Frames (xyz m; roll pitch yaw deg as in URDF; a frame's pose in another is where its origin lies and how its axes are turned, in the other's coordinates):
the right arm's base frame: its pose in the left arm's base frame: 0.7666 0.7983 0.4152 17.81 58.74 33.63
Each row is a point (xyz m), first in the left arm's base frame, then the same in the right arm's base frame.
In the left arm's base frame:
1: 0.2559 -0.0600 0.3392
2: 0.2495 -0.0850 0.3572
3: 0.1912 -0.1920 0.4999
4: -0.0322 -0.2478 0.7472
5: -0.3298 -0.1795 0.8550
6: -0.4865 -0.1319 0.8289
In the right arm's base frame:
1: -0.4024 -0.6586 -0.6384
2: -0.4277 -0.6772 -0.6398
3: -0.6056 -0.7369 -0.6397
4: -0.9296 -0.6808 -0.7177
5: -1.1307 -0.5075 -0.9031
6: -1.1624 -0.4185 -1.0394

